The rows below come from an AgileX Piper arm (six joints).
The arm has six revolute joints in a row. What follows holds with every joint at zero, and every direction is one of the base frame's.
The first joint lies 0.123 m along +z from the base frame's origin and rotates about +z.
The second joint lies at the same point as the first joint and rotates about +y.
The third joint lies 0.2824 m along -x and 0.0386 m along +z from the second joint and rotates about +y.
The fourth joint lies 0.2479 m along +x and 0.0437 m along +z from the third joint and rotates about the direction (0.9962, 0, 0.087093).
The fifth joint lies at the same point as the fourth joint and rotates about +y.
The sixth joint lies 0.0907 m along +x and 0.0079 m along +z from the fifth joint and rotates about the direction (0.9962, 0, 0.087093).
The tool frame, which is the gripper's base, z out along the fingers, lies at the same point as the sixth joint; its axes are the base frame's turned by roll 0, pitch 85.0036 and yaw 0 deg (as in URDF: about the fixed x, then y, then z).
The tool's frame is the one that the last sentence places.
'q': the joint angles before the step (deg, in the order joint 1, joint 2, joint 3, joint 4, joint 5, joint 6). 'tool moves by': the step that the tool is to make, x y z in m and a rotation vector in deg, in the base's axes. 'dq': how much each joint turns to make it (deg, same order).
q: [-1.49, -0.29, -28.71, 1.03, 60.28, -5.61]
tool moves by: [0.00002, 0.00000, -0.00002, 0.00, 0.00, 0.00]
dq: [0.00, 0.00, 0.01, 0.00, -0.01, 0.00]
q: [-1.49, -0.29, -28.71, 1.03, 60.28, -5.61]
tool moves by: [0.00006, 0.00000, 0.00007, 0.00, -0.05, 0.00]
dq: [0.00, 0.01, 0.00, 0.00, -0.06, 0.00]
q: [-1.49, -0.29, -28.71, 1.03, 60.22, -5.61]
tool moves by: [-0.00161, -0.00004, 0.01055, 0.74, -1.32, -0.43]
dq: [0.00, 0.98, -2.12, -0.06, -0.18, 0.91]
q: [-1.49, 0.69, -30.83, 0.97, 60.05, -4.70]
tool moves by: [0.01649, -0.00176, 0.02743, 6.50, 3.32, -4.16]
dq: [-0.01, 8.99, -5.72, -0.96, 0.17, 8.07]
